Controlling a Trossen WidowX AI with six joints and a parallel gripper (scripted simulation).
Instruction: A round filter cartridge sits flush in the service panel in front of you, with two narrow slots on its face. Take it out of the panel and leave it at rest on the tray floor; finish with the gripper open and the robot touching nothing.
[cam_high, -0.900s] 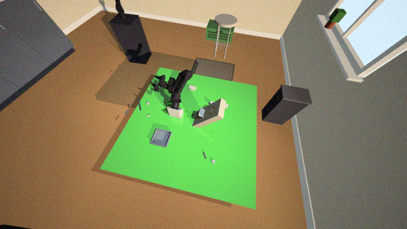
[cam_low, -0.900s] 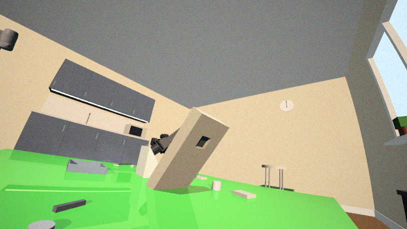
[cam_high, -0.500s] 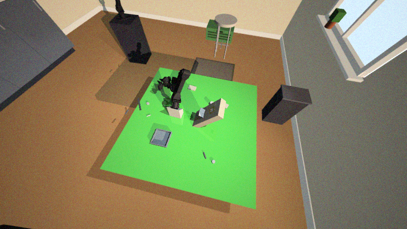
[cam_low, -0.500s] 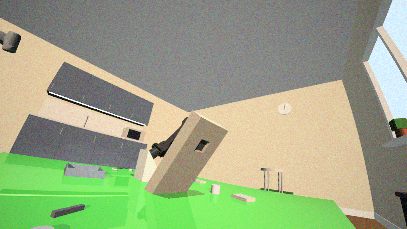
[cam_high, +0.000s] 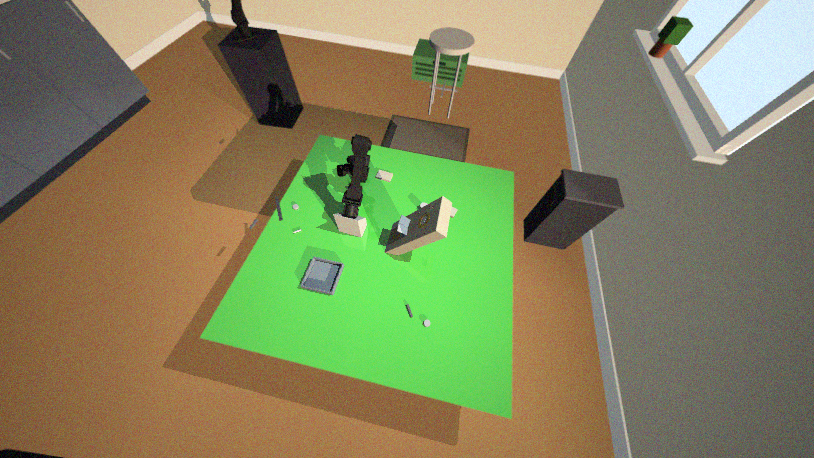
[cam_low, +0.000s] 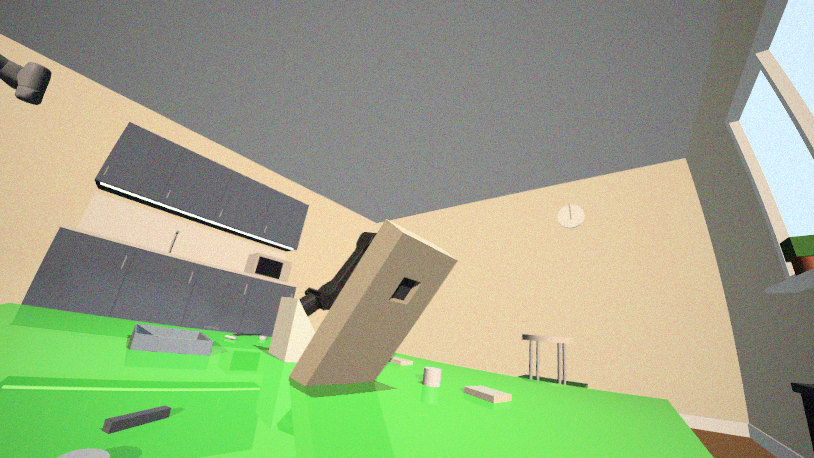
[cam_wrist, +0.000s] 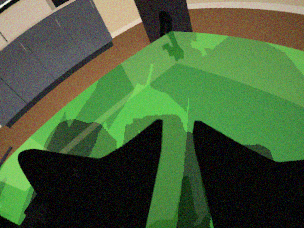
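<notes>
The grey round filter cartridge lies 510 mm ahead of my gripper tip, 430 mm to the right of it and 170 mm above it. From my gripper tip the other things lie so: beige service panel (460 mm ahead, 420 mm to the right, 100 mm above); grey tray (60 mm ahead, 670 mm to the right, 50 mm below).
</notes>
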